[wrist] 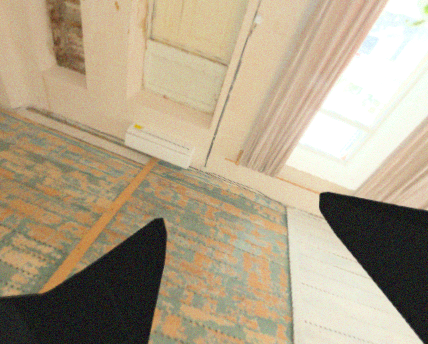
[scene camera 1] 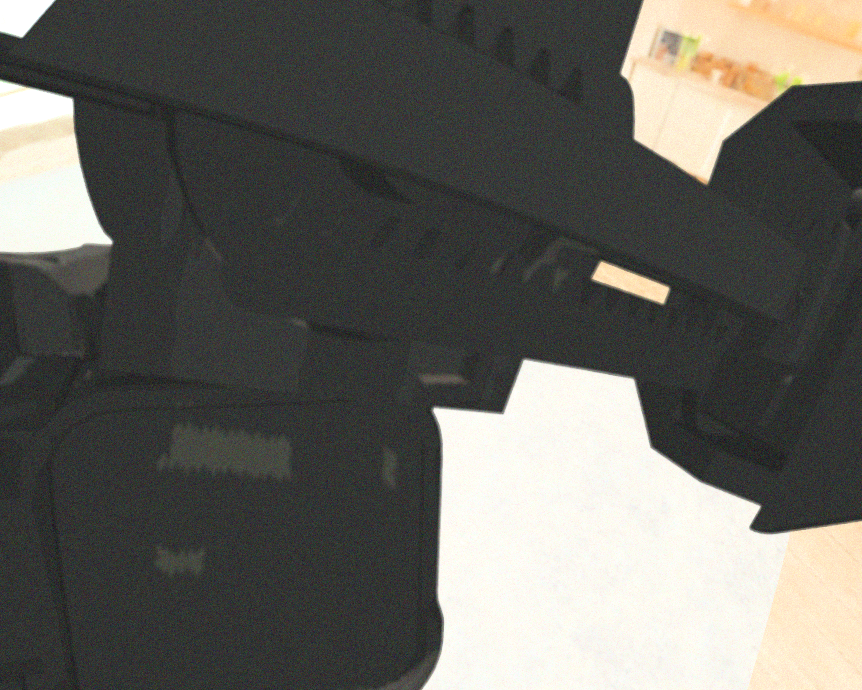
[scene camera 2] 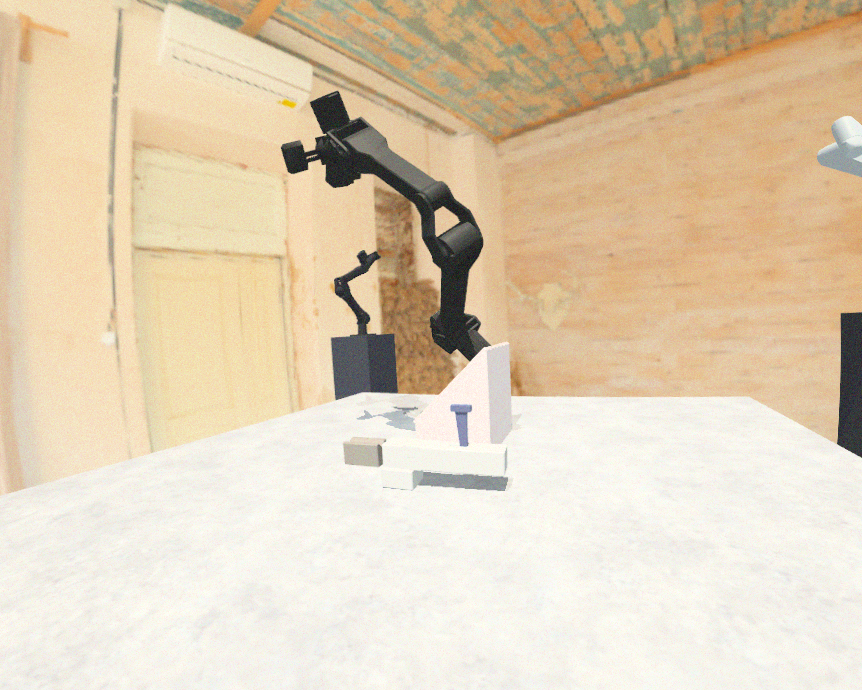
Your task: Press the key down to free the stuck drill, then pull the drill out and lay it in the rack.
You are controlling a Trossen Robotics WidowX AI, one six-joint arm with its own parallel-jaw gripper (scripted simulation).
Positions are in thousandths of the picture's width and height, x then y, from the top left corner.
Labels:
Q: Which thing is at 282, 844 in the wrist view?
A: The gripper.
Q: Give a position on a grey rack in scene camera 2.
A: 425, 654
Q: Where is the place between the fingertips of the gripper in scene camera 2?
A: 364, 215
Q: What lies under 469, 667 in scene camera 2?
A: A white block.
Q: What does the gripper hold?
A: Nothing.

